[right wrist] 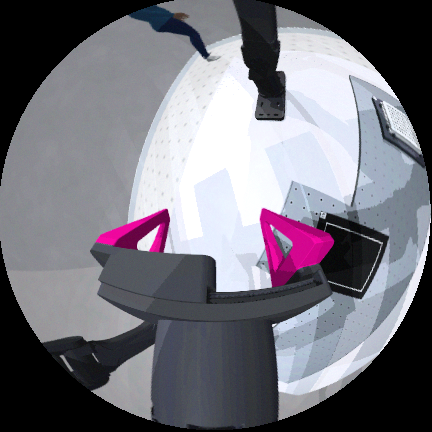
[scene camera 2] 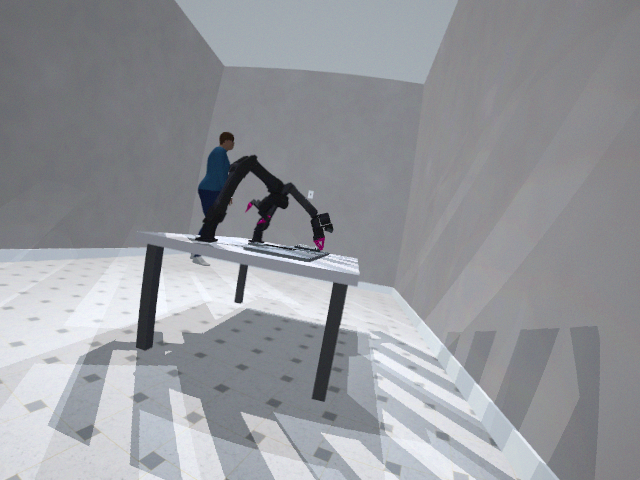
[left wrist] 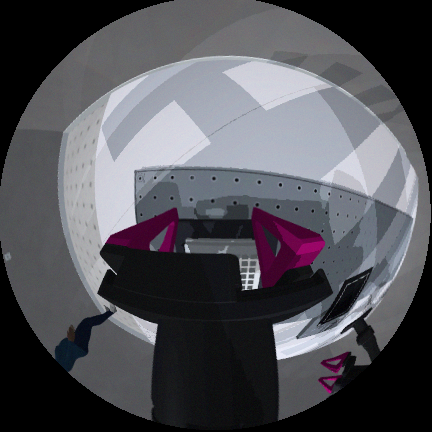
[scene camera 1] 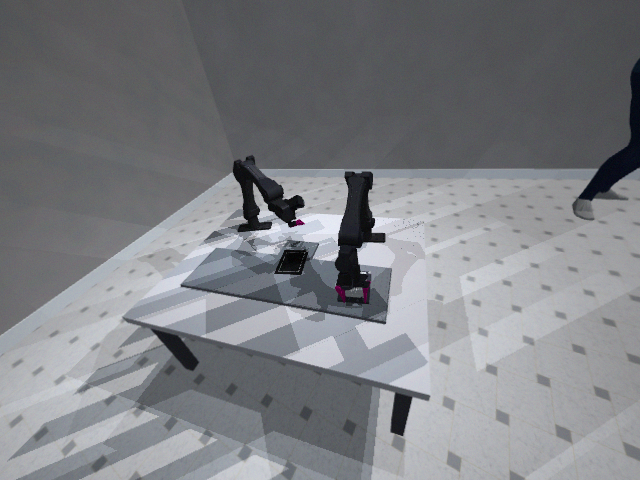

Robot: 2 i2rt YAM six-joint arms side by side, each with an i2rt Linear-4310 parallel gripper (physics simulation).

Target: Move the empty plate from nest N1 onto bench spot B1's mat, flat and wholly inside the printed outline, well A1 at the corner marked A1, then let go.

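Seen in the pictures: left gripper, fingertip midpoint: [scene camera 2: 321, 249] [left wrist: 214, 212] [scene camera 1: 354, 302]; right gripper, fingertip midpoint: [right wrist: 214, 213] [scene camera 2: 251, 217] [scene camera 1: 302, 215]; left arm's base, origin of the base link: [right wrist: 271, 92] [scene camera 1: 365, 238]; right arm's base, origin of the base link: [scene camera 2: 207, 240] [left wrist: 356, 320] [scene camera 1: 255, 227].
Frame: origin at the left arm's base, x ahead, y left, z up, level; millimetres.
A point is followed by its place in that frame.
Note:
The pale plate with its grid of wells [scene camera 1: 354, 293] {y -22, x 410, z 39 mm} [left wrist: 247, 272] {y -52, x 379, z 38 mm} [right wrist: 400, 120] lies flat in the dark nest [left wrist: 217, 229] {y -18, x 426, z 25 mm}. My left gripper [scene camera 1: 354, 300] {y -17, x 446, z 32 mm} [scene camera 2: 320, 246] {y -17, x 446, z 32 mm} [left wrist: 214, 212] {y -17, x 446, z 32 mm} is low over it, partly open, one finger at each side of the plate; in the left wrist view a narrow gap shows at the left finger. The black mat with a white printed outline [scene camera 1: 292, 261] {y -333, x 220, z 15 mm} [left wrist: 346, 297] {y -324, x 231, z 15 mm} [right wrist: 352, 260] {y -332, x 229, z 15 mm} bears no plate; a small white mark [right wrist: 323, 215] {y -279, x 140, z 15 mm} is at one corner, too small to read. My right gripper [scene camera 1: 298, 223] {y -311, x 19, z 148 mm} [scene camera 2: 255, 214] {y -311, x 19, z 148 mm} [right wrist: 214, 213] {y -311, x 19, z 148 mm} is open and empty, raised behind the mat in scene camera 1.
The nest and mat are on a grey perforated board [scene camera 1: 232, 276] {y -591, x 338, z 13 mm} [left wrist: 150, 187] {y 67, x 476, z 13 mm} on the pale table [scene camera 1: 289, 341] {y -232, x 613, z 0 mm}. A smaller perforated plate [scene camera 1: 311, 246] {y -266, x 99, z 13 mm} [right wrist: 300, 195] {y -258, x 90, z 13 mm} extends behind the mat. A person [scene camera 1: 612, 170] [scene camera 2: 214, 170] walks beyond the table.

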